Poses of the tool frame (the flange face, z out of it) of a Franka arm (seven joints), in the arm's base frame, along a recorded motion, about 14 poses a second.
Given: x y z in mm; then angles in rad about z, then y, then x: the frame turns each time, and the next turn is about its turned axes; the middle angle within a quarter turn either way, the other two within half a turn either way.
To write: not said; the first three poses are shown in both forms.
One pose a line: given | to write
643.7, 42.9, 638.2, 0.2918, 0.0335, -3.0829 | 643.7, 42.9, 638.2, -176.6, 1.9, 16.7
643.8, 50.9, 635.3, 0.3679, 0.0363, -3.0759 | 643.8, 50.9, 635.3, -176.2, 2.1, 21.1
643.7, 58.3, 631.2, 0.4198, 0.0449, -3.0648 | 643.7, 58.3, 631.2, -175.6, 2.6, 24.1
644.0, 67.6, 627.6, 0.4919, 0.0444, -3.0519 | 644.0, 67.6, 627.6, -174.9, 2.5, 28.2
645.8, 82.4, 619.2, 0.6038, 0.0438, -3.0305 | 645.8, 82.4, 619.2, -173.6, 2.5, 34.6
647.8, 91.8, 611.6, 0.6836, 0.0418, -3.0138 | 647.8, 91.8, 611.6, -172.7, 2.4, 39.2
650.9, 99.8, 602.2, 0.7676, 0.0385, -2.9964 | 650.9, 99.8, 602.2, -171.7, 2.2, 44.0
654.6, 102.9, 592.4, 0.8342, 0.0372, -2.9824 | 654.6, 102.9, 592.4, -170.9, 2.1, 47.8
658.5, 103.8, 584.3, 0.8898, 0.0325, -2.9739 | 658.5, 103.8, 584.3, -170.4, 1.9, 51.0
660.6, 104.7, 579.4, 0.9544, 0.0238, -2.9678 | 660.6, 104.7, 579.4, -170.0, 1.4, 54.7
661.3, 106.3, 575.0, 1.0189, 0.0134, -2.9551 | 661.3, 106.3, 575.0, -169.3, 0.8, 58.4
